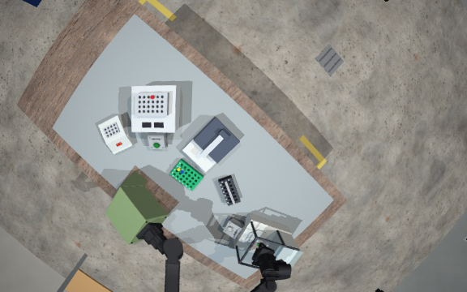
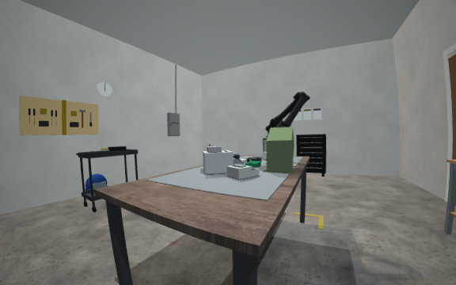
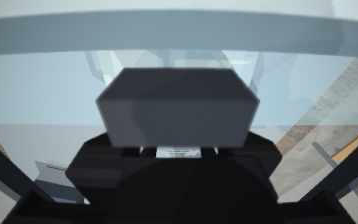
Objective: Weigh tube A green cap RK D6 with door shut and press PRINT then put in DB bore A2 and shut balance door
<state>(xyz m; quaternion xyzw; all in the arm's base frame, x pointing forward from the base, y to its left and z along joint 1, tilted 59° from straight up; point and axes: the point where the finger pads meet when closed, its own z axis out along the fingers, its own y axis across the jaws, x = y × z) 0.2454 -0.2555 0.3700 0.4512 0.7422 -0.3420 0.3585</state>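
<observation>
My hand is 4 cm above the green-capped tube. The rest, counted from my hand: sliding door: 3 cm ahead, 8 cm to the right, 7 cm above; white print key: 5 cm behind, 14 cm to the left, 7 cm below; balance pan: 6 cm below.
</observation>
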